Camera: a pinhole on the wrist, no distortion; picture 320 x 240 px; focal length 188.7 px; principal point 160.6 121.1 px. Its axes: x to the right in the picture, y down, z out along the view. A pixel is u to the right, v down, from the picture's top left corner.
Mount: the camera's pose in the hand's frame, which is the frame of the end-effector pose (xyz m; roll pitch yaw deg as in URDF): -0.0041 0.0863 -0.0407 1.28 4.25 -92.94
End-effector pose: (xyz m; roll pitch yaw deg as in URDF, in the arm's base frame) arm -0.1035 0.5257 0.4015 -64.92 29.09 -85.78
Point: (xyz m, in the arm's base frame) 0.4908 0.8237 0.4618
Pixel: 70 37
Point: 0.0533 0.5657 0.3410
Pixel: 95 133
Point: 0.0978 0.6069 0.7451
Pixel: 278 17
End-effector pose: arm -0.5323 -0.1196 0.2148 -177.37 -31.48 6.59
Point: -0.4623 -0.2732 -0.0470
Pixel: 92 63
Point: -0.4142 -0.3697 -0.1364
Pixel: 50 66
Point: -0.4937 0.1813 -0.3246
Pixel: 266 61
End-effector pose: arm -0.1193 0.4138 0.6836 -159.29 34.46 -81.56
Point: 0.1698 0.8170 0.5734
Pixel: 276 39
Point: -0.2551 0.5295 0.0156
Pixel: 59 213
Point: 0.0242 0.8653 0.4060
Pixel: 188 64
